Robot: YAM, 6 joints.
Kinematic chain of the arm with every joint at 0, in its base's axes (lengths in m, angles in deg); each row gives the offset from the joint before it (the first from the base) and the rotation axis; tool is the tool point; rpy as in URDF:
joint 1: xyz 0 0 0.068 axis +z
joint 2: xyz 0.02 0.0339 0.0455 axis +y
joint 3: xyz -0.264 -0.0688 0 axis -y
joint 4: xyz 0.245 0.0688 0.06 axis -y
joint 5: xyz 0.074 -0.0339 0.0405 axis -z
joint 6: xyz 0.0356 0 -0.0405 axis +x
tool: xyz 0 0 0 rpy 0 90 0
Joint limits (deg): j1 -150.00..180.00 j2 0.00..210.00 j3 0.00..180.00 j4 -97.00..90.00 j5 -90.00..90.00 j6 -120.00..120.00
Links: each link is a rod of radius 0.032 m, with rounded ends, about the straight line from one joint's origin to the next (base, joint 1, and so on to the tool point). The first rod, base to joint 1, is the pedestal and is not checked.
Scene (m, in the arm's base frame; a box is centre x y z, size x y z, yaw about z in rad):
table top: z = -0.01
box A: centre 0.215 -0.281 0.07 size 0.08 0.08 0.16 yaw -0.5
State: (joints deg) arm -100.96 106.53 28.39 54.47 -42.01 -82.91
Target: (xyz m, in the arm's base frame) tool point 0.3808 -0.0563 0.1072
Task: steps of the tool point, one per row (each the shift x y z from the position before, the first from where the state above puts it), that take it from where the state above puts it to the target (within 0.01 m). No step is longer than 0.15 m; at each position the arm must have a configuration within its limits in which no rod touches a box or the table.
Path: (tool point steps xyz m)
1: 0.0788 -0.0298 0.0537
2: 0.0880 0.0042 0.0613
3: 0.0811 0.0399 0.0664
4: 0.0796 0.0512 -0.0561
5: 0.0583 0.0783 -0.0582
6: 0.0279 0.0952 -0.0587

